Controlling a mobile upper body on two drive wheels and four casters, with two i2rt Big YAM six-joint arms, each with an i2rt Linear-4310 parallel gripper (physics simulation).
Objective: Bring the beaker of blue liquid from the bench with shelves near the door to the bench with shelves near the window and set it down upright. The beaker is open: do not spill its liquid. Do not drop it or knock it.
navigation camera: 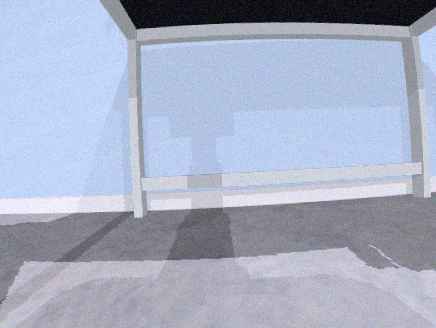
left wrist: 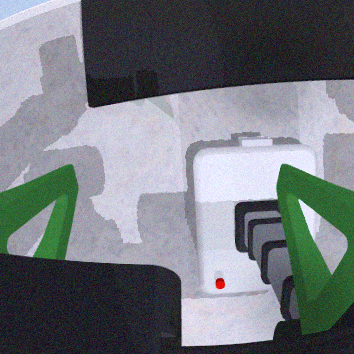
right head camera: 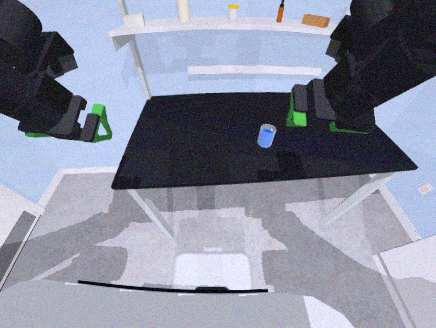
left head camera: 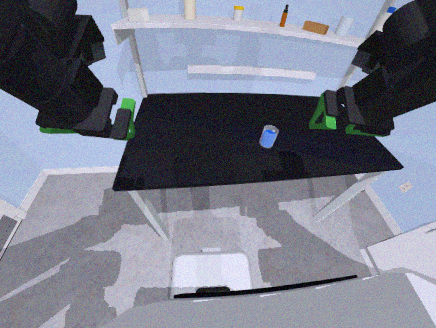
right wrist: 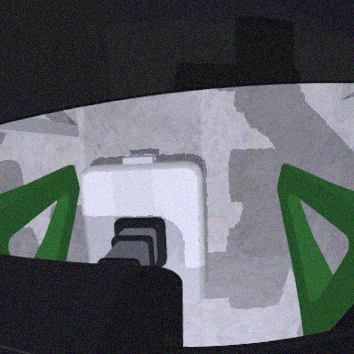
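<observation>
The open beaker of blue liquid point(left head camera: 268, 138) point(right head camera: 266, 137) stands upright on the black top of a bench with shelves point(left head camera: 200, 140) point(right head camera: 200, 140), right of its middle. The bench top also shows in the left wrist view point(left wrist: 215, 45) and the right wrist view point(right wrist: 125, 60); the beaker does not show in either. My left gripper point(left head camera: 92, 128) point(right head camera: 70, 131) point(left wrist: 176, 175) is open and empty, at the bench's left end, well away from the beaker. My right gripper point(left head camera: 346, 124) point(right head camera: 324, 122) point(right wrist: 177, 175) is open and empty, to the right of the beaker and apart from it.
A white shelf point(left head camera: 240, 25) point(right head camera: 225, 27) above the bench bears a yellow-capped jar point(left head camera: 238, 13) point(right head camera: 233, 12), an orange bottle point(left head camera: 284, 17) and a brown block point(left head camera: 315, 27) point(right head camera: 315, 20). The bench frame point(navigation camera: 270, 32) has legs at both sides. My white base point(left head camera: 212, 265) point(left wrist: 250, 172) point(right wrist: 142, 190) is before it.
</observation>
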